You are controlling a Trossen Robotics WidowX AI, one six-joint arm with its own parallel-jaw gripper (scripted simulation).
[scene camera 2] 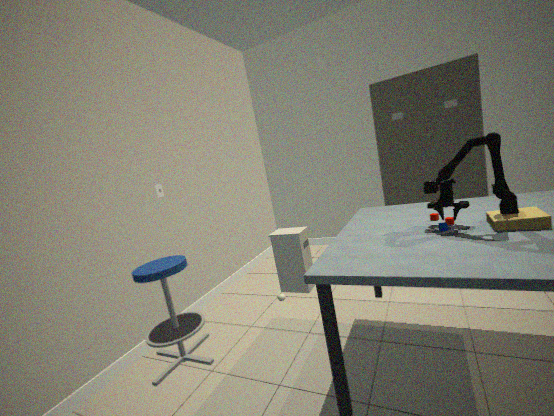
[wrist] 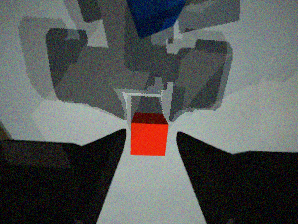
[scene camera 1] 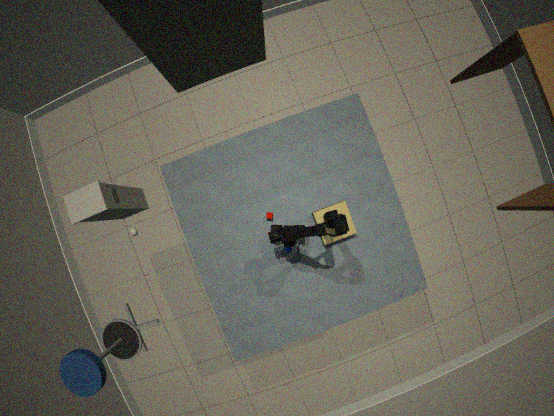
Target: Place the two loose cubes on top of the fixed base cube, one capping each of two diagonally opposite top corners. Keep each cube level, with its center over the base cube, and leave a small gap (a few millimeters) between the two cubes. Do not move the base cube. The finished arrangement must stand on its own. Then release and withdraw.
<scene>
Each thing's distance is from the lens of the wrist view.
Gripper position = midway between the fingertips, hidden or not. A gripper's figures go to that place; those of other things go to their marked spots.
my gripper (wrist: 151, 134): 0.12 m
red cube (wrist: 149, 131): 0.10 m
</scene>
